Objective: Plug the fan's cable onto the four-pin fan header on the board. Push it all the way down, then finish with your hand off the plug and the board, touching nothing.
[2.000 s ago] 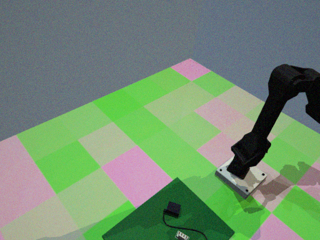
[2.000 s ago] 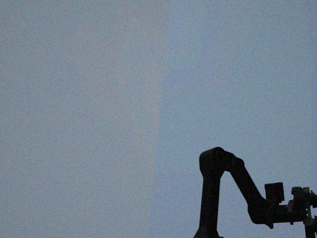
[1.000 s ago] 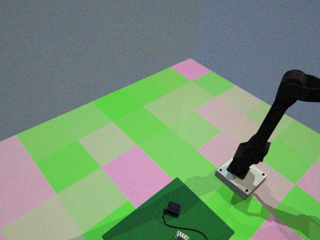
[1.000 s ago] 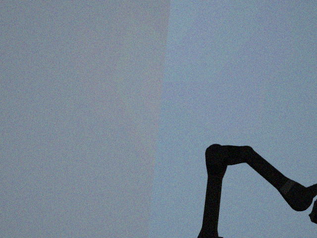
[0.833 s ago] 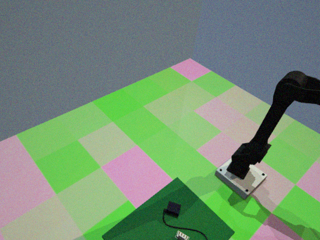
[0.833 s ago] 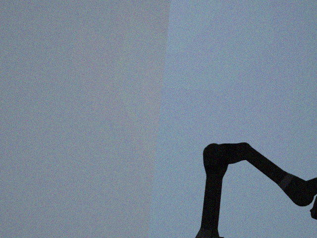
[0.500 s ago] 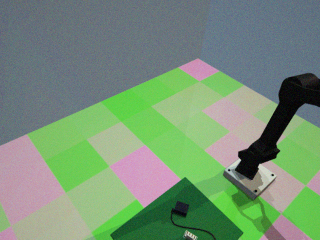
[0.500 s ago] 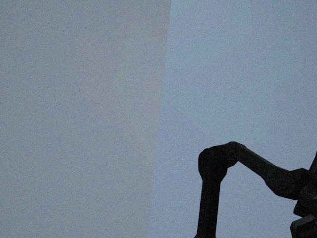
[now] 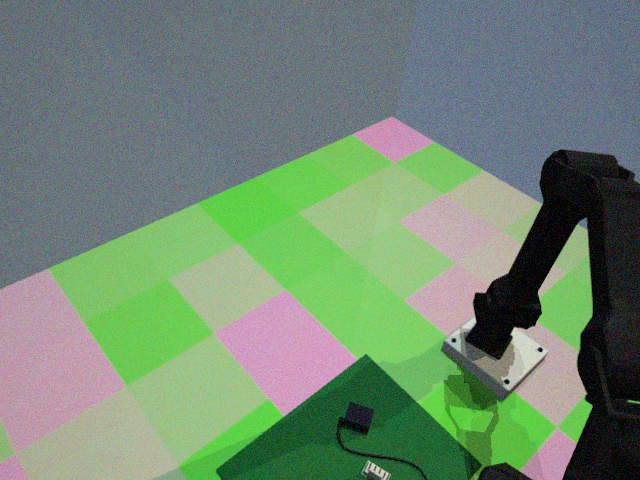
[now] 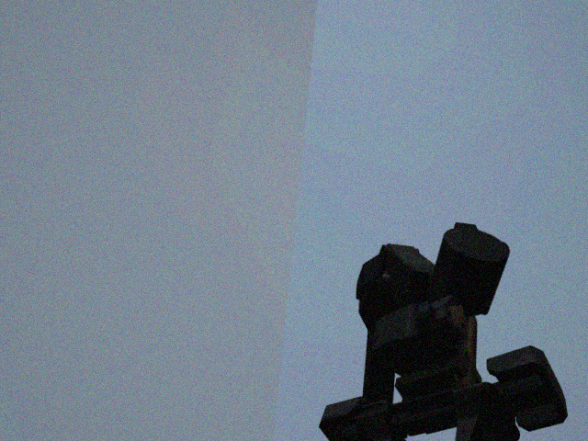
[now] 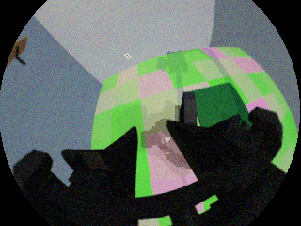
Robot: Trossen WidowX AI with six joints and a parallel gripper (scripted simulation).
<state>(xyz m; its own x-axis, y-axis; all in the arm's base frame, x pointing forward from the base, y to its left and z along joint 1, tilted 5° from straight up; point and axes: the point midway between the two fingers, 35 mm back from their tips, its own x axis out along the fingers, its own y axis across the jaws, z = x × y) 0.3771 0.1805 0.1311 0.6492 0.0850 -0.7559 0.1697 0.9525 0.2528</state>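
The black plug lies 13 cm behind my gripper tip, 28 cm to the right of it and 15 cm below it. Round my gripper tip: black fan (1 cm behind, 8 cm to the right, 10 cm below); header (7 cm behind, 21 cm to the right, 16 cm below); dark green board (6 cm behind, 25 cm to the right, 18 cm below).
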